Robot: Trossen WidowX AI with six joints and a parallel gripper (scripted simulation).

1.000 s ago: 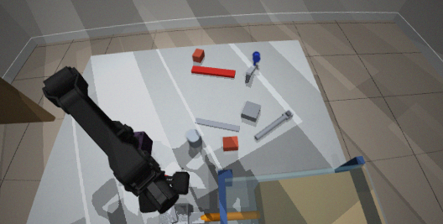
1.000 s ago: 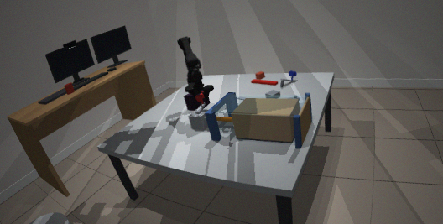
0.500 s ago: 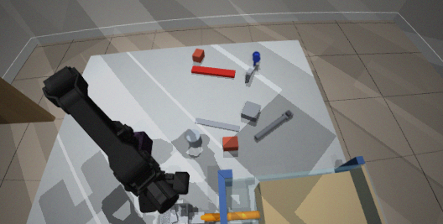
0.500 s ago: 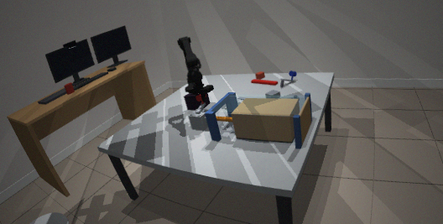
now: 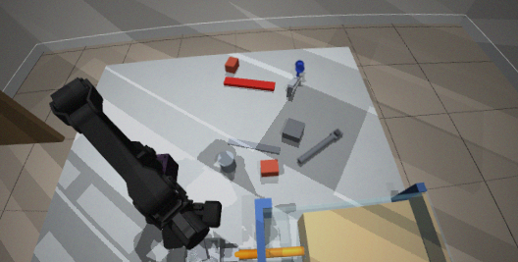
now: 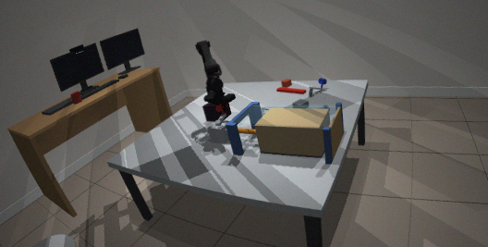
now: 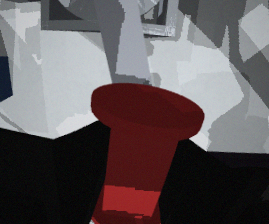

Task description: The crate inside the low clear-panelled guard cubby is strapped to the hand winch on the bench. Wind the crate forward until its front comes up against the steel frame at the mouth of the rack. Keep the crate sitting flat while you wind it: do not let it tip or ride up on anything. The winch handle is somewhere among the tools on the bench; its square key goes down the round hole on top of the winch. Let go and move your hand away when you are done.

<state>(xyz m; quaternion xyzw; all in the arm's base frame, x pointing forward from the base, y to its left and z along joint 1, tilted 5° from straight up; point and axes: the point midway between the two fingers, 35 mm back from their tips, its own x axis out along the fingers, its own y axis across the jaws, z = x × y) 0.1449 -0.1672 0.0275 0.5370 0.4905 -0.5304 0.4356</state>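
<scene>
Now: gripper tip 180 mm short of the blue steel frame, 110 mm to the left of it and 10 mm above it. From my gripper tip the other things lie so: red-knobbed handle 40 mm to the right, 10 mm below, 10 mm ahead; grey winch 100 mm to the right, 80 mm below; red knob 20 mm above.
</scene>
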